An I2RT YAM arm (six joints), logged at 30 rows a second.
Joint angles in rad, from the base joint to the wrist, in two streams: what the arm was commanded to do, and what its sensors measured. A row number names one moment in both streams.
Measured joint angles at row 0: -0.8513 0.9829 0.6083 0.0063 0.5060 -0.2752
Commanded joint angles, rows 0 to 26: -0.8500 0.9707 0.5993 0.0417 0.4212 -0.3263; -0.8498 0.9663 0.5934 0.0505 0.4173 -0.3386; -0.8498 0.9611 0.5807 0.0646 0.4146 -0.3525; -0.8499 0.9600 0.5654 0.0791 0.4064 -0.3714; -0.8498 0.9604 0.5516 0.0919 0.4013 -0.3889; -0.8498 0.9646 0.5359 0.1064 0.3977 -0.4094; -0.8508 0.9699 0.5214 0.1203 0.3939 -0.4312; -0.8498 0.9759 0.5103 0.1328 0.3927 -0.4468; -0.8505 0.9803 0.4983 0.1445 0.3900 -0.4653; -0.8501 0.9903 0.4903 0.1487 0.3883 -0.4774; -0.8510 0.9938 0.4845 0.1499 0.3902 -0.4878; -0.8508 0.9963 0.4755 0.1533 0.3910 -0.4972; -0.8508 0.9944 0.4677 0.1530 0.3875 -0.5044; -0.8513 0.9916 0.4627 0.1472 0.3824 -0.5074; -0.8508 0.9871 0.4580 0.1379 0.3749 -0.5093; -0.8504 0.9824 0.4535 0.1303 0.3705 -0.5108; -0.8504 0.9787 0.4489 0.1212 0.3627 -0.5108; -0.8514 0.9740 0.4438 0.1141 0.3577 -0.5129; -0.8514 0.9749 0.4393 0.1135 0.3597 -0.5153; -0.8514 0.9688 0.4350 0.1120 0.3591 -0.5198; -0.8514 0.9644 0.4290 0.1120 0.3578 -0.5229; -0.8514 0.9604 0.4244 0.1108 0.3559 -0.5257; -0.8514 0.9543 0.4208 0.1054 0.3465 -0.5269; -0.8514 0.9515 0.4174 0.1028 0.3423 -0.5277; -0.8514 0.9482 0.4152 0.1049 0.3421 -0.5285; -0.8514 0.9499 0.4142 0.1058 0.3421 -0.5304; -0.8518 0.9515 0.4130 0.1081 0.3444 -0.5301
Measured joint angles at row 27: -0.8532 0.9432 0.4374 0.4217 0.3904 -0.4904
